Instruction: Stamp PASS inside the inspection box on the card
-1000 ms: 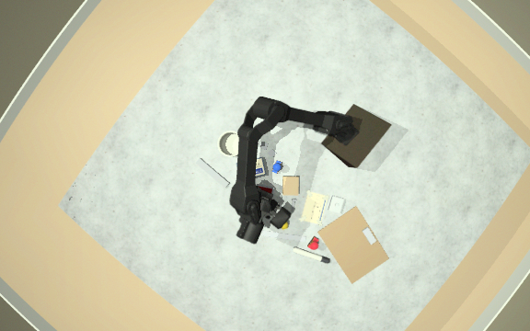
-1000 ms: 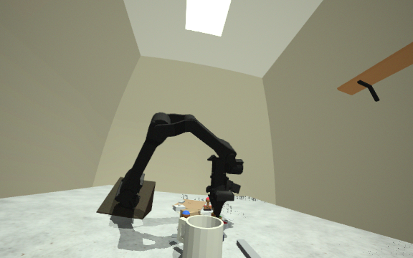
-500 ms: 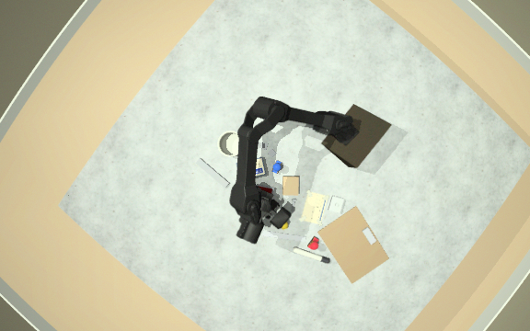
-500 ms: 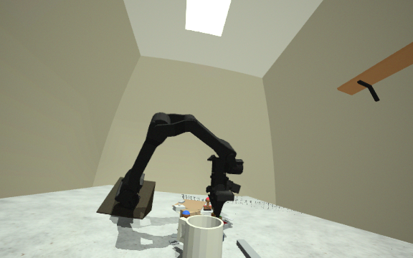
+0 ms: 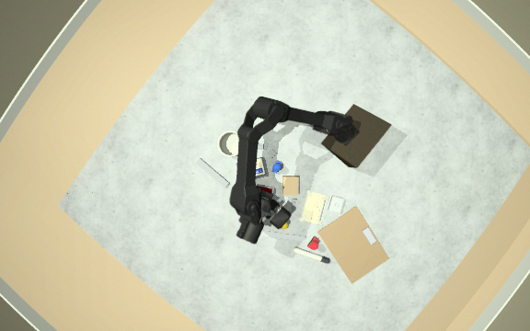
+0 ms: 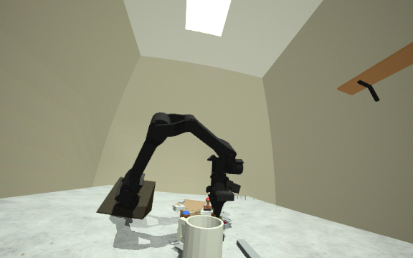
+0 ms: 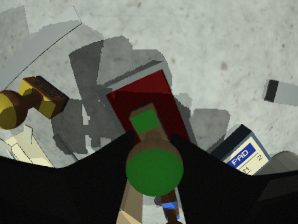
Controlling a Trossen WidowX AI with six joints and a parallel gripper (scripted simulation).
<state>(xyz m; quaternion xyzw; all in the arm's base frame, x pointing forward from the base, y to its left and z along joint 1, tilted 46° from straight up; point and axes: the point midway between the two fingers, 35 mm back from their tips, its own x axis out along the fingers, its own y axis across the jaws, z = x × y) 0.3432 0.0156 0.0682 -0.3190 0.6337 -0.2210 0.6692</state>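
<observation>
My gripper tip is 3 cm above the red ink pad. Round my gripper tip: yellow-knobbed stamp 10 cm to the left, 2 cm below, 1 cm ahead; then green-knobbed stamp right at my gripper tip; then tan block 10 cm behind, 3 cm to the left, 2 cm below.
</observation>
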